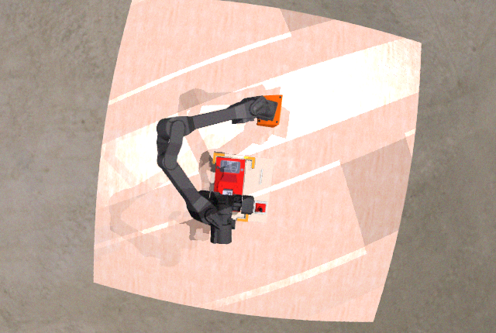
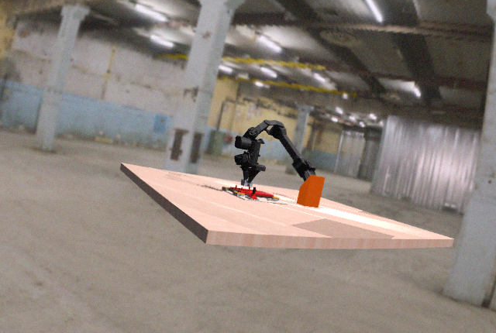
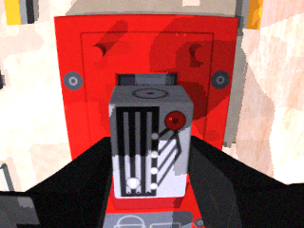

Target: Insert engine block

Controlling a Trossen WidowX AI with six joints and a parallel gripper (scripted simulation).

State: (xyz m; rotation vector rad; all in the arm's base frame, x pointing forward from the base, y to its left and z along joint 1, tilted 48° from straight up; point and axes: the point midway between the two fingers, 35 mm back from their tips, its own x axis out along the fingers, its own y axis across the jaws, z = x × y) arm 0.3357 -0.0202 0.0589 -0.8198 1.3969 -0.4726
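My gripper tip is now 10 mm above the grey engine block.
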